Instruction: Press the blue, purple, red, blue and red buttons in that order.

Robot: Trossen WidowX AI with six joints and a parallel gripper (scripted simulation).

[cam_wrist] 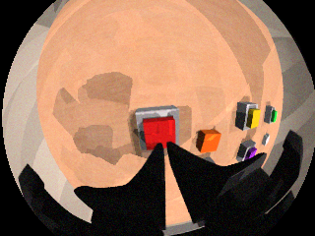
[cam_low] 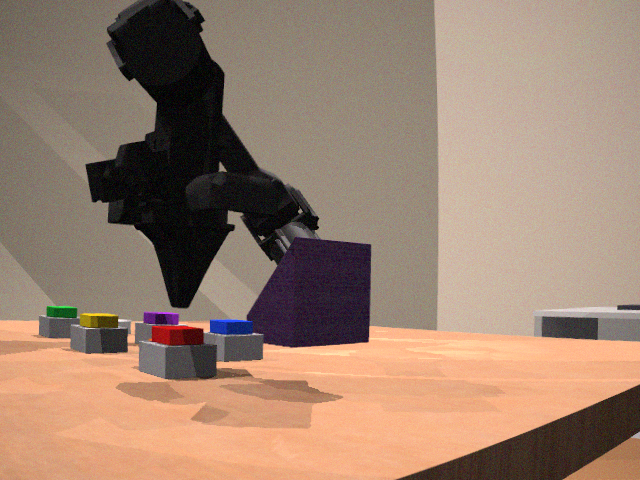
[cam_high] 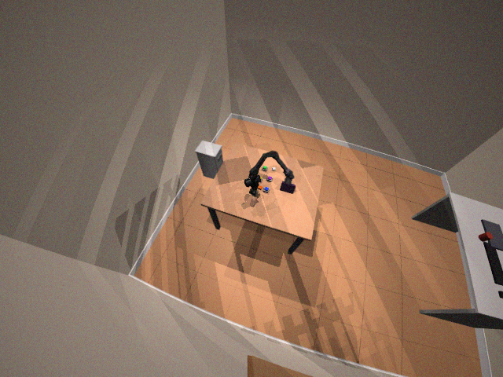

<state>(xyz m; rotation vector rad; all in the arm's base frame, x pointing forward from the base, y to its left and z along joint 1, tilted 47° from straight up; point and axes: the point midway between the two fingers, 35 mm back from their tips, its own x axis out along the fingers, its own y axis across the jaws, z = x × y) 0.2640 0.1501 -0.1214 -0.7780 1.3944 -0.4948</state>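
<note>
My gripper tip is 2 cm above the red button. The rest, counted from my gripper tip: orange block: 2 cm behind, 8 cm to the right, 5 cm below; then yellow button: 2 cm ahead, 17 cm to the right, 2 cm below; then blue button: 9 cm behind, 8 cm to the right, 2 cm below.
</note>
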